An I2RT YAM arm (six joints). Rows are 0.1 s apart.
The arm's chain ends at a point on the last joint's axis. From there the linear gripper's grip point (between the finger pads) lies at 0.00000 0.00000 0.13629 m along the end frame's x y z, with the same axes.
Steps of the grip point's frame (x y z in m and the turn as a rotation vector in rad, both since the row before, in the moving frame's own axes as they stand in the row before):
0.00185, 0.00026, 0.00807, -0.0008, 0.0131, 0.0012
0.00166, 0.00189, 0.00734, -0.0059, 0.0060, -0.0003
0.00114, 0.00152, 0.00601, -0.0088, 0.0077, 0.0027
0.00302, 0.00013, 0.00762, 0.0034, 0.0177, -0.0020
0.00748, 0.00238, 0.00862, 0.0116, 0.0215, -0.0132
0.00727, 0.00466, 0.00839, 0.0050, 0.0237, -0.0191
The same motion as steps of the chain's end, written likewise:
0.00006, 0.00015, 0.00808, -0.0008, 0.0131, 0.0012
0.00084, 0.00109, 0.00734, -0.0059, 0.0060, -0.0003
0.00009, 0.00032, 0.00602, -0.0088, 0.0077, 0.0027
0.00061, 0.00060, 0.00764, 0.0034, 0.0177, -0.0020
0.00456, 0.00398, 0.00866, 0.0116, 0.0215, -0.0132
0.00405, 0.00537, 0.00843, 0.0050, 0.0237, -0.0191

